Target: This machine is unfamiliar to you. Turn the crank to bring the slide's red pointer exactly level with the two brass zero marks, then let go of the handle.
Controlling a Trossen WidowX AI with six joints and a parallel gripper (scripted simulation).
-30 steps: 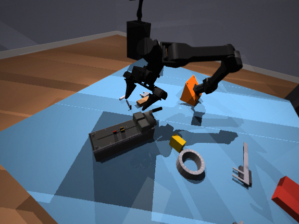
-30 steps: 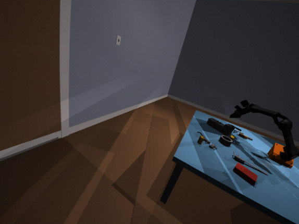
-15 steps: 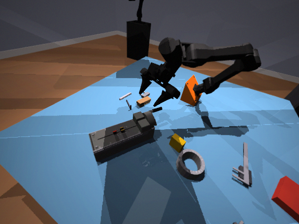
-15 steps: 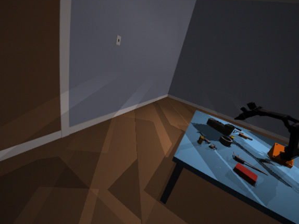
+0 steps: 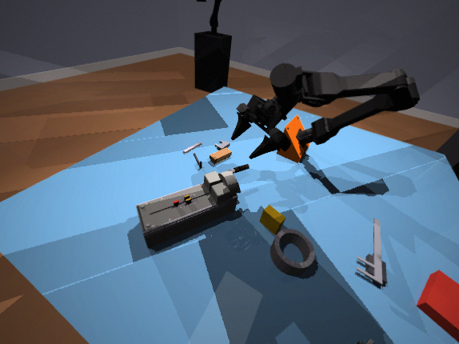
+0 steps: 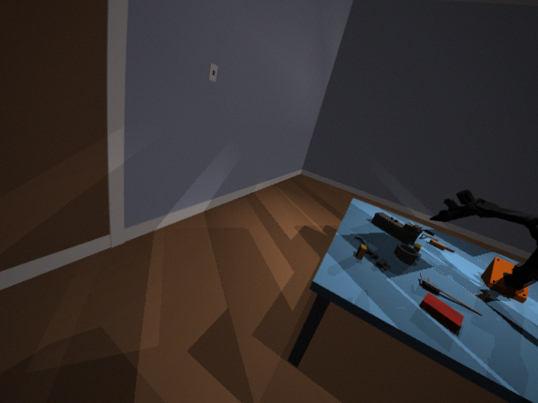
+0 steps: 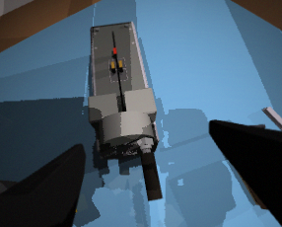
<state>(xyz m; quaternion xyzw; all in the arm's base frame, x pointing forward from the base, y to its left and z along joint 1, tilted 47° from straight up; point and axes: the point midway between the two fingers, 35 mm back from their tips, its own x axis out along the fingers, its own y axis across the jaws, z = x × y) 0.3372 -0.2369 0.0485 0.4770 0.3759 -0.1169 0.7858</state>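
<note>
Right now my gripper tip is 2 cm past the dark crank handle, 1 cm to the right of it and 8 cm above it. From my gripper tip the other things lie so: yellow block (5 cm ahead, 15 cm to the left, 17 cm below); then red pointer (17 cm ahead, 9 cm to the right, 11 cm below); then brown block (14 cm behind, 12 cm to the right, 18 cm below).
</note>
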